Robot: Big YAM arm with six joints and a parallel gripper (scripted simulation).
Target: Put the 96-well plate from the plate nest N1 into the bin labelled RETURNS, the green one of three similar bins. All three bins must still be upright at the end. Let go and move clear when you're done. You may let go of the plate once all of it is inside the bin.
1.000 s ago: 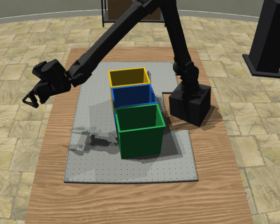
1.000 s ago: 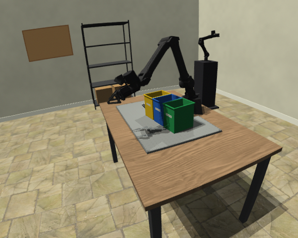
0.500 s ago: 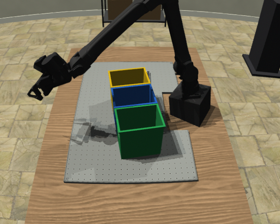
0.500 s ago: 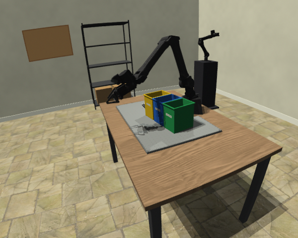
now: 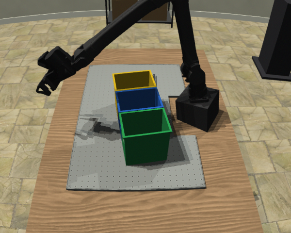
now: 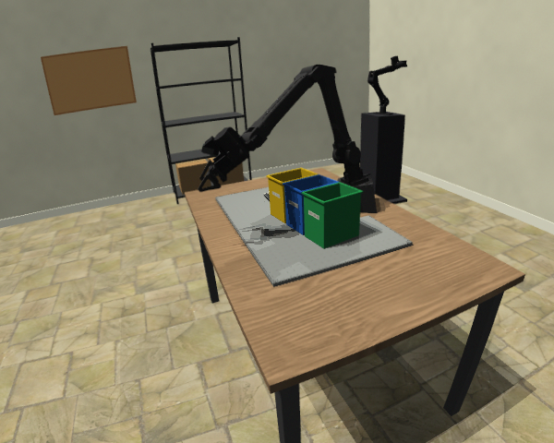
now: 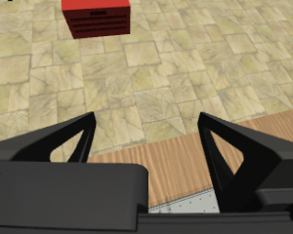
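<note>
My gripper is now 410 mm past the 96-well plate, 330 mm to the left of it and 220 mm above it. Also, from my hand: yellow bin (390 mm behind, 110 mm to the right, 150 mm below); green bin (440 mm behind, 150 mm to the left, 150 mm below); blue bin (410 mm behind, 20 mm to the left, 150 mm below).
</note>
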